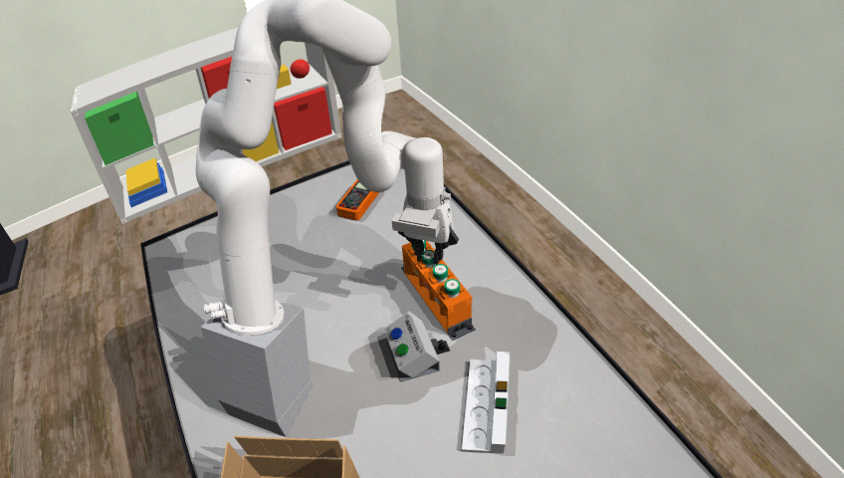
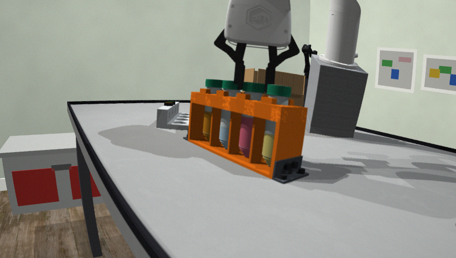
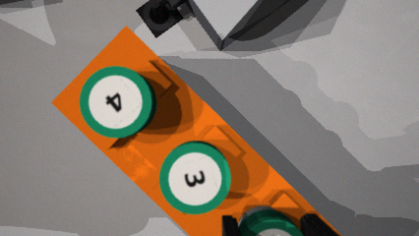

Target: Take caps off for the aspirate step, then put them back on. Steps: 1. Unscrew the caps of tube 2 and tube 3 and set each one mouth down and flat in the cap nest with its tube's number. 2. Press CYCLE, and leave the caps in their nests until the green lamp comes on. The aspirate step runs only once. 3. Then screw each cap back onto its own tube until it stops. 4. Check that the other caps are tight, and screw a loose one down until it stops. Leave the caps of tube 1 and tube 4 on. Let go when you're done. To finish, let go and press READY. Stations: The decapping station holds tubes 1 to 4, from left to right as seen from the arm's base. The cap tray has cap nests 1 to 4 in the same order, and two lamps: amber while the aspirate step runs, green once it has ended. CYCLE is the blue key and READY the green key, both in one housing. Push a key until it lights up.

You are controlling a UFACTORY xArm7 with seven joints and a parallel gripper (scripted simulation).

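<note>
Right now the cap 2 is 10 mm below my hand. Also, from my hand: tube 3 threaded neck: 50 mm to the right, 10 mm below; then cap 1: 50 mm to the left, 10 mm below; then cap 3: 50 mm to the right, 10 mm below.
</note>
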